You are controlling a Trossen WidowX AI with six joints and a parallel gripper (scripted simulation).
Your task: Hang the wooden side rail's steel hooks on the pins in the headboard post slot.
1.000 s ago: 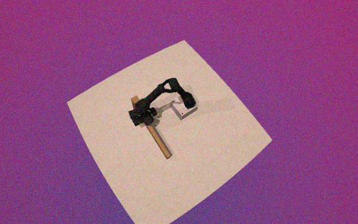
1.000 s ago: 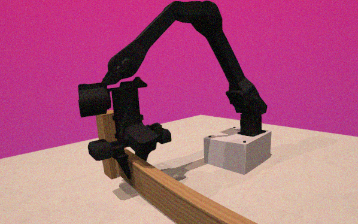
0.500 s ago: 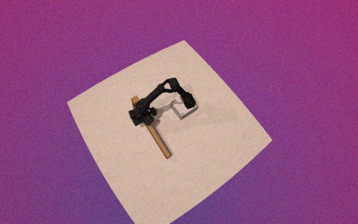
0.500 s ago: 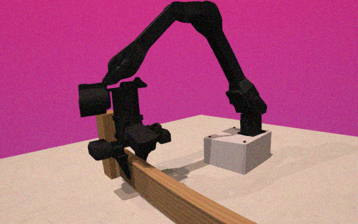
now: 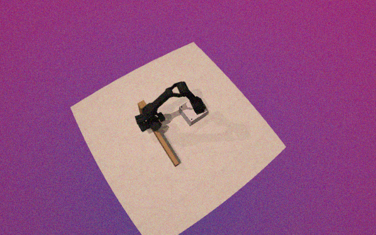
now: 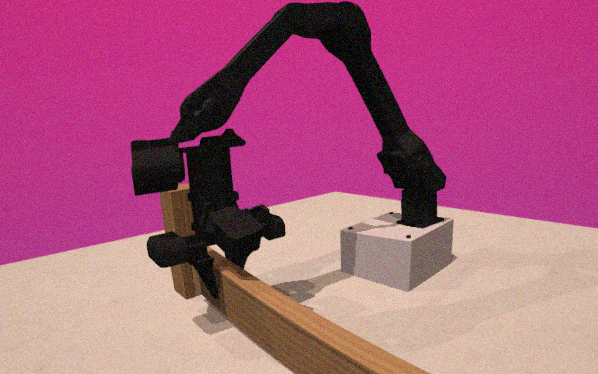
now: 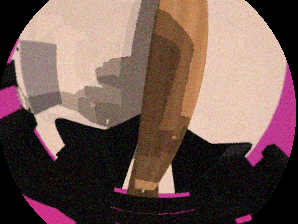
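My gripper tip is 10 mm short of the wooden headboard post, 120 mm to the left of it and 40 mm below it.
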